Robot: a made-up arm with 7 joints.
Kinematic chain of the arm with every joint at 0, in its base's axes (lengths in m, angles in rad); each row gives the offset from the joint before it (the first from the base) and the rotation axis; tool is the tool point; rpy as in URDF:
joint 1: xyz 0 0 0.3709 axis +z
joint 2: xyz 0 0 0 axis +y
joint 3: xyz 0 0 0.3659 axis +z
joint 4: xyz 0.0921 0 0 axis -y
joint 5: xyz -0.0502 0 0.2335 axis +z
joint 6: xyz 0 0 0 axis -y
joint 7: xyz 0.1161 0 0 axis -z
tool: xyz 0 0 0 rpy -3.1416 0 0
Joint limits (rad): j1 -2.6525..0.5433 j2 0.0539..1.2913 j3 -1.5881..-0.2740 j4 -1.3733..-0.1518 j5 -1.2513..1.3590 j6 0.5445..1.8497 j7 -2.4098..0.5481
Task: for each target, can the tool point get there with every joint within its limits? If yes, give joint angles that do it. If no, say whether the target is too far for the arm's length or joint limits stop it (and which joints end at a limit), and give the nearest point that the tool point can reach.
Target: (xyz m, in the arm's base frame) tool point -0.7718 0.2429 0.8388
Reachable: no: too far | nearest point -0.5715 0.1200 0.7406 | short by 0.255 m
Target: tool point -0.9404 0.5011 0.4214
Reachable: no: too far | nearest point -0.6231 0.1455 0.4519 | short by 0.478 m
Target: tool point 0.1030 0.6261 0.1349
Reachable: no: joint limits stop it (at a limit: joint 1, joint 2, joint 3, joint 4, joint 5, joint 6) | nearest point 0.4674 0.2732 0.1241 | short by 0.507 m
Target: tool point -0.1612 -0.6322 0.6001
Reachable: yes | joints -1.4334 0.8612 -0.9274 -0.8014 0.5976 1.1264 -1.7489
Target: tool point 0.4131 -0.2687 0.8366
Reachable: yes | joints -0.0441 0.7527 -1.4370 -0.4266 -0.4726 0.6590 -0.1947
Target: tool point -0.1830 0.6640 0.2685
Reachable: no: joint limits stop it (at a limit: joint 1, joint 2, joint 3, joint 4, joint 6) | nearest point -0.1767 0.3465 0.7493 | short by 0.576 m
